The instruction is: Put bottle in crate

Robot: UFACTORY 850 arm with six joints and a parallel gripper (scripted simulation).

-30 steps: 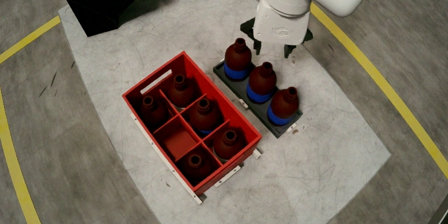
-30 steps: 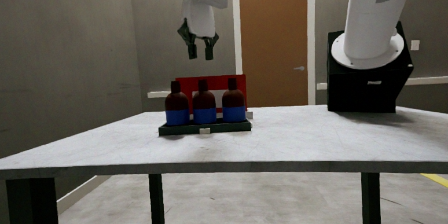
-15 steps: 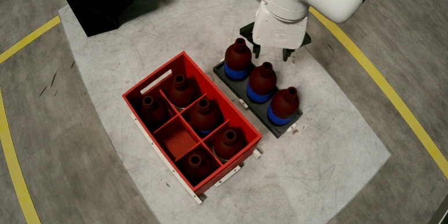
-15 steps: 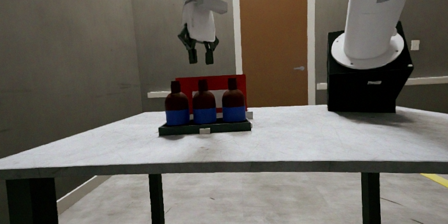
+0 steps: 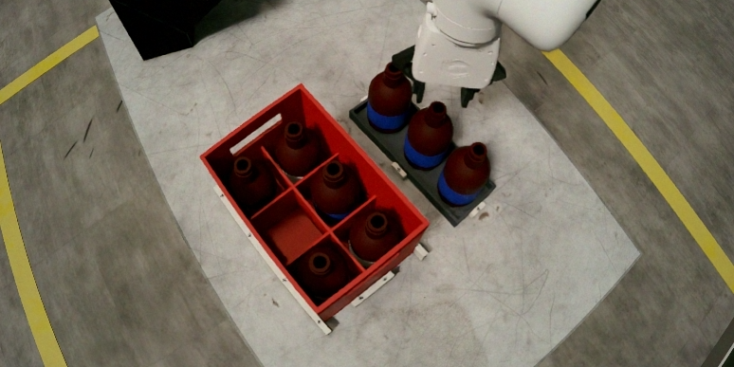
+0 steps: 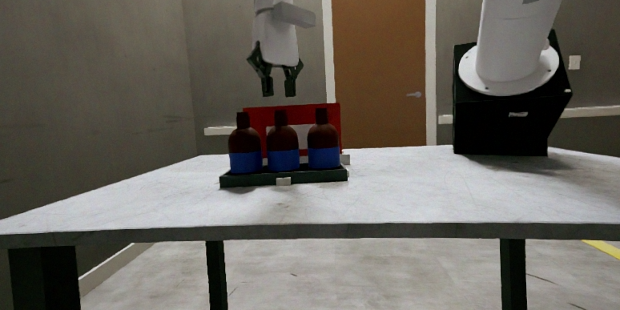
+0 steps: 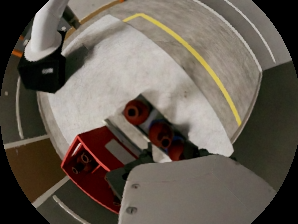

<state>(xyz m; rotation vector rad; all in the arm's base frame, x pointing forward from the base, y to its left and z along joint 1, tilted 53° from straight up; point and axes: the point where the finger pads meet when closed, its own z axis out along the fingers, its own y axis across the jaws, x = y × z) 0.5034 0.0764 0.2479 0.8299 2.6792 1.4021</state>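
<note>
Right now the dark grey tray is 200 mm below my hand. From my hand the other things lie so: crate (50 mm ahead, 220 mm to the right, 120 mm below).
</note>
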